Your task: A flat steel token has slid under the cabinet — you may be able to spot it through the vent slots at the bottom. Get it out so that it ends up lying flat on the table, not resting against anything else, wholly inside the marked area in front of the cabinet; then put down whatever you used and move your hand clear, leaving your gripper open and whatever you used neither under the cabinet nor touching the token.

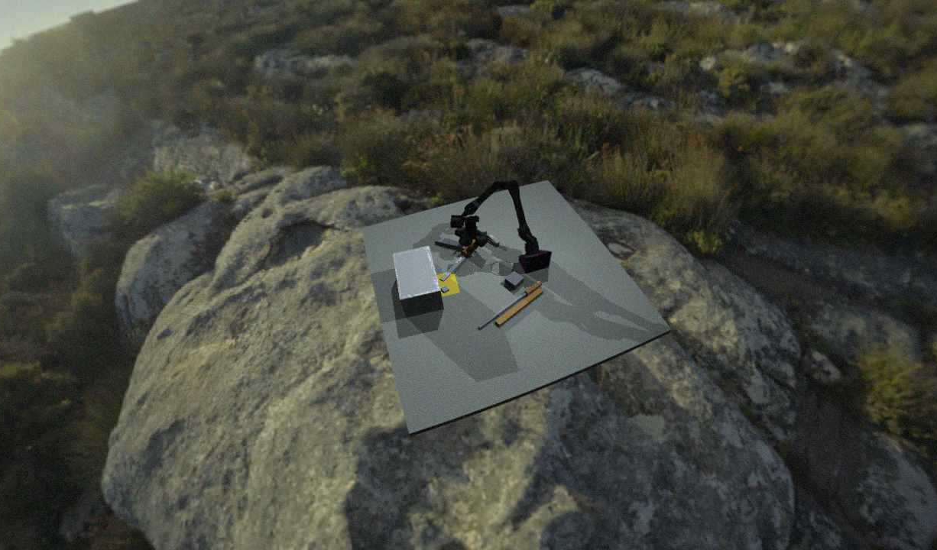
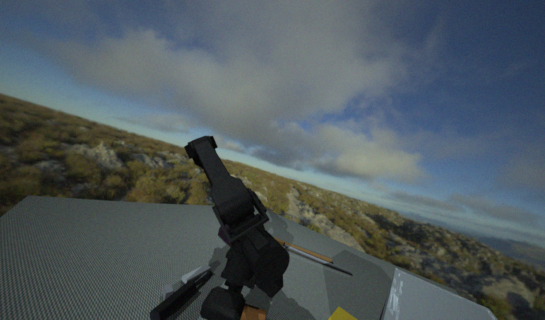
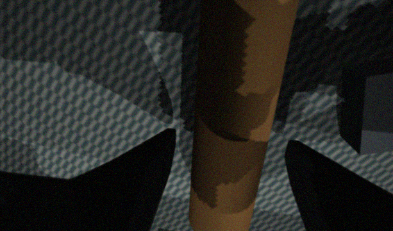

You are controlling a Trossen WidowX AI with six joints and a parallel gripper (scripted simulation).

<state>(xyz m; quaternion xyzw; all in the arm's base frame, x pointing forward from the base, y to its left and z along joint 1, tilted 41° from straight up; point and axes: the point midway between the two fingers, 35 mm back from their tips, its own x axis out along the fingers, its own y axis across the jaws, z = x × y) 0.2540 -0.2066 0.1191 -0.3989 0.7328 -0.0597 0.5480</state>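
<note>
The small grey cube lies 11 cm behind my gripper tip and 8 cm to the right of it. From my gripper tip the other things lie so: grey bar 14 cm behind; grey block 10 cm behind, 32 cm to the left, 1 cm above; wooden stick 6 cm behind, 47 cm to the left.
</note>
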